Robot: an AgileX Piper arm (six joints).
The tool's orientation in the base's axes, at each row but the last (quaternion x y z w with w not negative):
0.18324, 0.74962, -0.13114, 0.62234
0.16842, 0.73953, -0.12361, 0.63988
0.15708, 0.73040, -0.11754, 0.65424
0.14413, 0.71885, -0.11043, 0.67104
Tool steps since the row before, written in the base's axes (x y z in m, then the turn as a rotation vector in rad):
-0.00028, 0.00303, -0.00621, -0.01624, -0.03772, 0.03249
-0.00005, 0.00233, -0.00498, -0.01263, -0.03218, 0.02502
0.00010, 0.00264, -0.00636, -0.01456, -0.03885, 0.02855
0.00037, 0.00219, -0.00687, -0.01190, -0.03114, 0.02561
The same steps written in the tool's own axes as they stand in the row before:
0.00647, 0.00240, -0.00035, -0.03351, -0.03998, -0.00456
0.00514, 0.00194, -0.00022, -0.02608, -0.03370, -0.00237
0.00650, 0.00226, -0.00016, -0.02990, -0.04047, -0.00204
0.00695, 0.00194, 0.00009, -0.02667, -0.03243, -0.00206

